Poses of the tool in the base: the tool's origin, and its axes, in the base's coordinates. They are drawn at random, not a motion.
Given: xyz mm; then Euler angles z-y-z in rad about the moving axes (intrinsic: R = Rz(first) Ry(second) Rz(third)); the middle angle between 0 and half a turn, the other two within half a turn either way.
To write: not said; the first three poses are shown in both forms.
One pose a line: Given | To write
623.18 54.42 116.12 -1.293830 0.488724 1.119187 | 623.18 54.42 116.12 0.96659 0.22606 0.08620 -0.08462
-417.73 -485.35 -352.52 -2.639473 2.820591 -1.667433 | -417.73 -485.35 -352.52 0.08794 -0.46111 -0.87283 0.13344
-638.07 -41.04 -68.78 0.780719 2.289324 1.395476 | -638.07 -41.04 -68.78 0.19187 0.27550 0.86789 0.36613
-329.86 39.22 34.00 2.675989 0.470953 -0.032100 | -329.86 39.22 34.00 0.23949 -0.22785 0.05017 0.94245
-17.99 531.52 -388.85 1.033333 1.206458 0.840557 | -17.99 531.52 -388.85 0.48772 -0.05460 0.56467 0.66354
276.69 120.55 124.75 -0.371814 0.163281 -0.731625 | 276.69 120.55 124.75 0.84879 -0.01459 0.08023 -0.52241
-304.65 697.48 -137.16 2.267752 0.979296 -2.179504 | -304.65 697.48 -137.16 0.88164 -0.37360 -0.28569 0.03893
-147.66 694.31 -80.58 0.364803 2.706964 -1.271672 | -147.66 694.31 -80.58 0.19382 -0.71277 0.66743 -0.09445
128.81 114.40 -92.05 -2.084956 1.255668 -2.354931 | 128.81 114.40 -92.05 0.48923 0.07905 -0.58205 0.64469
